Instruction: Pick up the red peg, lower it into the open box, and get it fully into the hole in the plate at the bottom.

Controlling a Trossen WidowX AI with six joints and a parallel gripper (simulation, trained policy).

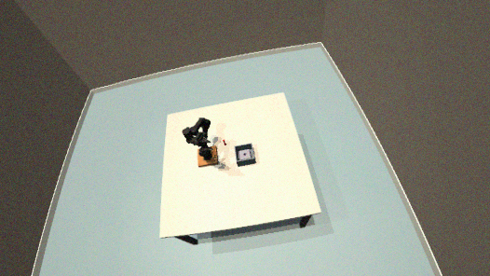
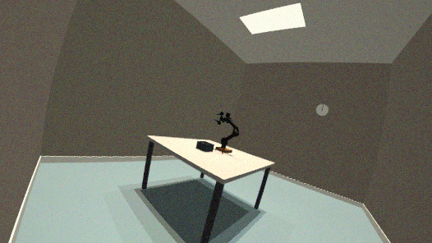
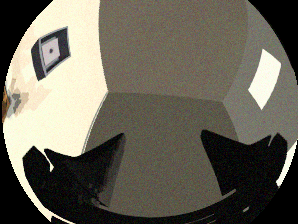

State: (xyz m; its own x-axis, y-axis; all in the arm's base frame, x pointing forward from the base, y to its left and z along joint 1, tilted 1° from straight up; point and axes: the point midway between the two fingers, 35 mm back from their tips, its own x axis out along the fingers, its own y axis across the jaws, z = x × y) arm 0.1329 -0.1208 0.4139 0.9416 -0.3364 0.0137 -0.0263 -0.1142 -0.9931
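Now: gripper tip 2 cm past the red peg, 29 cm to the right of it and 41 cm above it. From my gripper tip the other things lie so: pale plate 18 cm ahead, 15 cm to the left, 41 cm below; dark box 18 cm ahead, 15 cm to the left, 43 cm below.
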